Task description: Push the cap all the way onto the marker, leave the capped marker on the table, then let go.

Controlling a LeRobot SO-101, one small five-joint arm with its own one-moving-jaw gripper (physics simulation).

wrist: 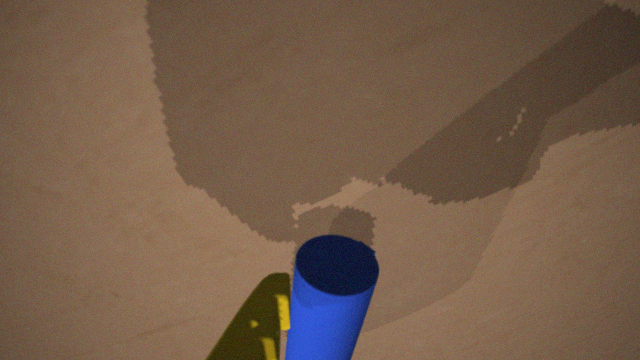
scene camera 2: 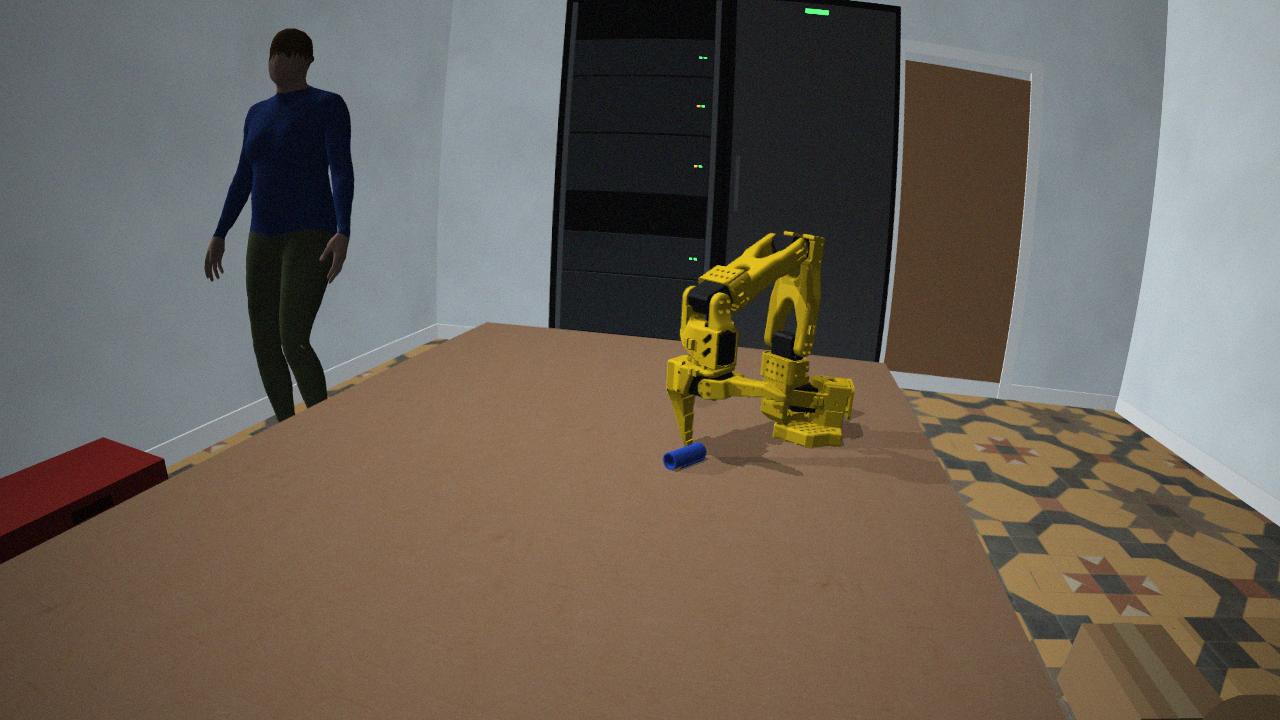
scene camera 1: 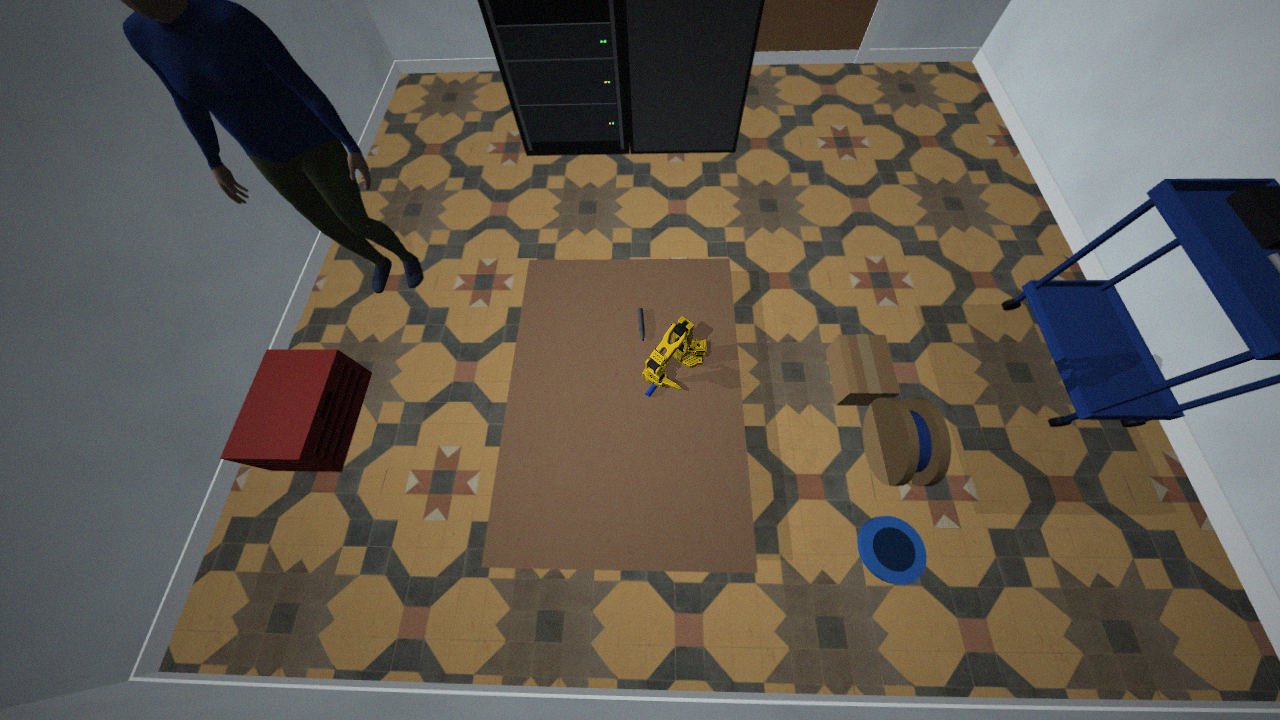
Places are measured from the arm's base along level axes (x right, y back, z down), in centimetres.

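Pixels of known places: hand at its tool point: [wrist: 289, 293] [scene camera 2: 690, 444] [scene camera 1: 652, 383]; arm's base at its link origin: [scene camera 2: 792, 430] [scene camera 1: 684, 354].
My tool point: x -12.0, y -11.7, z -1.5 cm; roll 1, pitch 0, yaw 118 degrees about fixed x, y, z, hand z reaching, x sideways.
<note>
Ahead of a thing's pixels: the offset from my tool point to its top centre. Level surfaces: height alone.
The blue cap {dx -2.2, dy -0.2, dz -0.4 cm} [scene camera 1: 650, 390] [scene camera 2: 684, 455] [wrist: 330, 315] lies on its side on the table, apart from the marker. Its dark open end shows in the wrist view. The dark marker {dx +23.6, dy -4.0, dz -0.3 cm} [scene camera 1: 640, 324] lies on the table on the other side of the arm's front part; it does not show in the scene camera 2 or wrist views. My gripper [scene camera 1: 666, 387] [scene camera 2: 729, 416] is fully open and empty, pointing down at the cap. Its fixed notched jaw [wrist: 255, 330] stands close along the cap's left side in the wrist view; whether they touch is unclear. The moving jaw is swung out of that picture.
The brown table top {dz +1.4 cm} [scene camera 1: 617, 501] [scene camera 2: 447, 573] carries the yellow arm. The arm's base [scene camera 1: 693, 354] [scene camera 2: 810, 429] is near the table's right edge. On the floor are a red crate [scene camera 1: 286, 402], a cardboard box [scene camera 1: 861, 368] and a cable spool [scene camera 1: 893, 443]. A person [scene camera 1: 241, 98] [scene camera 2: 295, 170] stands at the left.
</note>
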